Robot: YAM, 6 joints.
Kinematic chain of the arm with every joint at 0, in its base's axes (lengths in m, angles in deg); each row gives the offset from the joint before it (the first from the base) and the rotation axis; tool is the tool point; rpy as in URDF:
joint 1: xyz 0 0 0.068 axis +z
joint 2: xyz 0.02 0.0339 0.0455 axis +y
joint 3: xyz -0.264 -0.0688 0 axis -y
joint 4: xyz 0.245 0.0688 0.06 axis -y
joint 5: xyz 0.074 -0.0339 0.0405 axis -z
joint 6: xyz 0.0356 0 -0.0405 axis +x
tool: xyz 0 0 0 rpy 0 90 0
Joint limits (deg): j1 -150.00..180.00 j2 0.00..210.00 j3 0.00..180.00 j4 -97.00..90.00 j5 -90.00..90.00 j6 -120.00..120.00
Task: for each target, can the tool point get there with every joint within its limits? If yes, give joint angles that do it. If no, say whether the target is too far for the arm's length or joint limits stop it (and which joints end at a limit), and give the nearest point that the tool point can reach.
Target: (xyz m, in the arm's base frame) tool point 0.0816 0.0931 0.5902
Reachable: yes | joints -124.45 33.03 107.21 -24.84 -24.21 -56.53
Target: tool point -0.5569 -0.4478 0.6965
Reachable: no: too far | nearest point -0.3892 -0.3129 0.5158 | short by 0.281 m
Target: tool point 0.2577 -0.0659 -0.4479
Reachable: no: joint limits stop it (at a limit: joint 2) | nearest point 0.2550 -0.0652 -0.3800 | short by 0.068 m
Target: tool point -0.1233 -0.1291 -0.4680
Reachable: no: joint limits stop it (at a limit: joint 2) | nearest point -0.1332 -0.1395 -0.3760 | short by 0.093 m
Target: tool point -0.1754 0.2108 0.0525
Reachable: yes | joints 134.15 125.90 62.00 -63.93 36.01 -46.27
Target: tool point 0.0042 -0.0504 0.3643
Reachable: yes | joints -110.05 32.82 64.88 -77.54 -36.50 -88.39
